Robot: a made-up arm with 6 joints. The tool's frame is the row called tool.
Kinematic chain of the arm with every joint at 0, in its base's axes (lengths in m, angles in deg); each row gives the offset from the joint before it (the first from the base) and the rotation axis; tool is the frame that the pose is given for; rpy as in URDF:
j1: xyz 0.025 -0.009 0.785 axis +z
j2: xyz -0.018 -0.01 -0.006 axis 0 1 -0.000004
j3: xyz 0.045 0.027 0.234 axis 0 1 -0.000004
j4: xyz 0.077 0.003 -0.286 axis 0 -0.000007 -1
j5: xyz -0.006 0.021 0.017 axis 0 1 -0.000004
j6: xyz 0.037 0.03 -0.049 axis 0 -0.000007 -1
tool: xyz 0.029 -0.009 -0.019 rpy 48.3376 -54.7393 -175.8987
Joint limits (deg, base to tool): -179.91..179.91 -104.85..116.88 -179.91..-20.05 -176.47..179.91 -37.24..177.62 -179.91..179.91
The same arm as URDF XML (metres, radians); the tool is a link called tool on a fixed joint. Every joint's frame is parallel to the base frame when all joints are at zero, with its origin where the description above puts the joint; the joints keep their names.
<robot name="arm">
<joint name="j1" type="revolute"><parent link="base_link"/><child link="link1"/><origin xyz="0.025 -0.009 0.785" rpy="0 0 0"/><axis xyz="0 0 1"/><limit lower="-3.14" upper="3.14"/></joint>
<joint name="j2" type="revolute"><parent link="link1"/><child link="link2"/><origin xyz="-0.018 -0.01 -0.006" rpy="0 0 0"/><axis xyz="0 1 0"/><limit lower="-1.83" upper="2.0399"/></joint>
<joint name="j3" type="revolute"><parent link="link2"/><child link="link3"/><origin xyz="0.045 0.027 0.234" rpy="0 0 0"/><axis xyz="0 1 0"/><limit lower="-3.14" upper="-0.3499"/></joint>
<joint name="j4" type="revolute"><parent link="link3"/><child link="link4"/><origin xyz="0.077 0.003 -0.286" rpy="0 0 0"/><axis xyz="0 0 -1"/><limit lower="-3.08" upper="3.14"/></joint>
<joint name="j5" type="revolute"><parent link="link4"/><child link="link5"/><origin xyz="-0.006 0.021 0.017" rpy="0 0 0"/><axis xyz="0 1 0"/><limit lower="-0.65" upper="3.1001"/></joint>
<joint name="j6" type="revolute"><parent link="link5"/><child link="link6"/><origin xyz="0.037 0.03 -0.049" rpy="0 0 0"/><axis xyz="0 0 -1"/><limit lower="-3.14" upper="3.14"/></joint>
<joint name="tool_fixed" type="fixed"><parent link="link6"/><child link="tool"/><origin xyz="0.029 -0.009 -0.019" rpy="0.8437 -0.9554 -3.07"/></joint>
<link name="base_link"/>
<link name="link1"/>
<link name="link2"/>
<link name="link3"/>
<link name="link4"/>
<link name="link5"/>
<link name="link6"/>
<link name="tool"/>
</robot>

